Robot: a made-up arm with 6 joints.
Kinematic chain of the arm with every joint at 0, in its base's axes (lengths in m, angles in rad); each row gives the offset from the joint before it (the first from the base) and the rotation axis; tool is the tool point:
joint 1: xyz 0 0 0.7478 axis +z
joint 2: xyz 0.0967 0 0 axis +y
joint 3: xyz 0 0 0.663 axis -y
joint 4: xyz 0 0 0.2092 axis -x
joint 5: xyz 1.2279 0 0 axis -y
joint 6: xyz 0.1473 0 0 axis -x
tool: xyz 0 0 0
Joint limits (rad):
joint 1: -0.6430..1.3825
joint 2: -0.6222..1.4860
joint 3: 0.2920..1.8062
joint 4: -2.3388..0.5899
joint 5: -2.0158..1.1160
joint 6: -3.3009..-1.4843
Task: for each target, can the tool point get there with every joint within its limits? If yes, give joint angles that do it. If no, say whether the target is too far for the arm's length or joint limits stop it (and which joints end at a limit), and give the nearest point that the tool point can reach.
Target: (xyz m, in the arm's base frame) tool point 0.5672 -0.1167 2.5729
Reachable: yes | joints -0.1203 -0.3021 0.5371 -0.5225 0.7077 -2.9210
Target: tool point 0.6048 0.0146 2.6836
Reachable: yes | joints 0.1338 -0.0268 0.9990 -1.5101 0.4675 -2.3665
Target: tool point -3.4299 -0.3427 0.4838
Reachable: no: too far | nearest point -1.4833 -0.1482 1.8740 | short by 2.400 m
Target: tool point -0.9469 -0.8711 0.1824
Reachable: no: joint limits stop it (at a limit: joint 2, joint 3, joint 4, joint 5) | nearest point -1.0090 -0.9282 1.8204 | short by 1.640 m
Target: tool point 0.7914 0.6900 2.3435
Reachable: yes | joints 0.7346 -0.1083 0.4873 -2.0169 0.1390 -3.0361
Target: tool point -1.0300 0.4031 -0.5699
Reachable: no: joint limits stop it (at a limit: joint 1, joint 2, joint 3) | nearest point 0.1473 1.2917 -0.2884 | short by 1.502 m
